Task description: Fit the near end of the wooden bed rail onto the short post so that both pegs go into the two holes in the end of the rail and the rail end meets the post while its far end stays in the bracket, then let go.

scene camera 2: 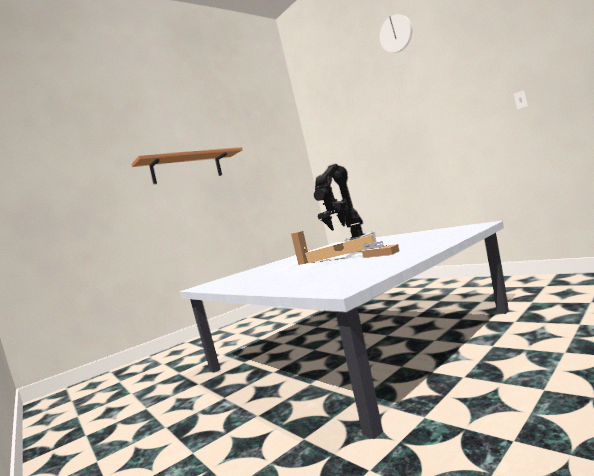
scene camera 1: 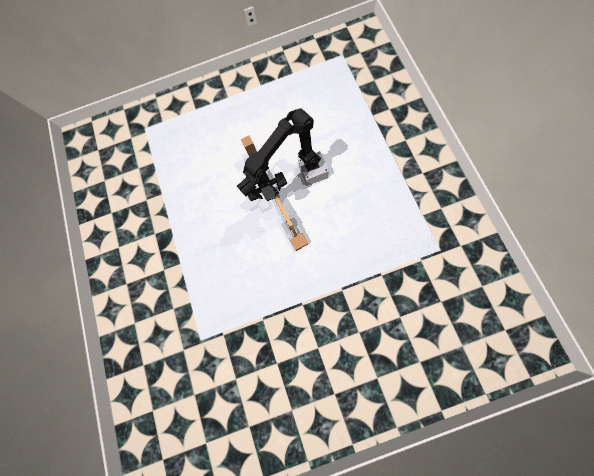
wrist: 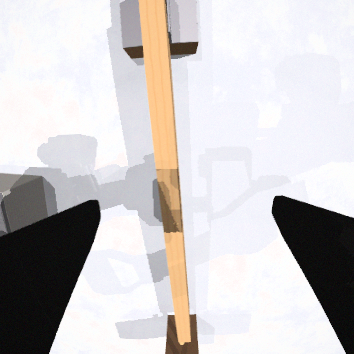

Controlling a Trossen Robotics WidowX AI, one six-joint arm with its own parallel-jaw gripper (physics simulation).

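Frame: origin at the arm's base, x ahead, y left, z up, level; centimetres.
Where they show: gripper, fingertip midpoint: (scene camera 2: 338, 228) (wrist: 187, 206); arm's base, link origin: (scene camera 2: 357, 236) (scene camera 1: 311, 164).
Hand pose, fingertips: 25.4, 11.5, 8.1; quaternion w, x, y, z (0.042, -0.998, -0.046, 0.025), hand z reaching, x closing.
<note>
Each offset is from my fingertips to the top centre of the thing, as dx, dy, dz. "pt": to the spot under its first point. Level surfaces: height alone.
The wooden bed rail {-0.9, -4.5, -6.0} (scene camera 1: 284, 211) (scene camera 2: 325, 251) (wrist: 162, 115) is a long light board on edge. Its far end is in the grey bracket {pt -6.3, +13.4, -12.3} (wrist: 132, 25) on a brown block {-4.6, +19.7, -12.5} (scene camera 1: 299, 242) (scene camera 2: 381, 251). The short post (scene camera 1: 246, 141) (scene camera 2: 298, 246) (wrist: 173, 345) stands upright at the rail's near end. In scene camera 2 that end is close beside the post's foot, and a small peg tip shows above the rail. Whether the pegs are in the holes or the end faces touch cannot be told. My gripper (scene camera 1: 263, 194) (scene camera 2: 338, 227) (wrist: 187, 206) is wide open and empty, above the rail's middle stretch.
The arm's grey base (scene camera 1: 316, 172) (wrist: 30, 200) stands beside the rail on the white table {dz -16.0} (scene camera 1: 225, 285) (scene camera 2: 280, 285). The post rises above the rail at one end. A wall shelf (scene camera 2: 187, 156) hangs well away from the table.
</note>
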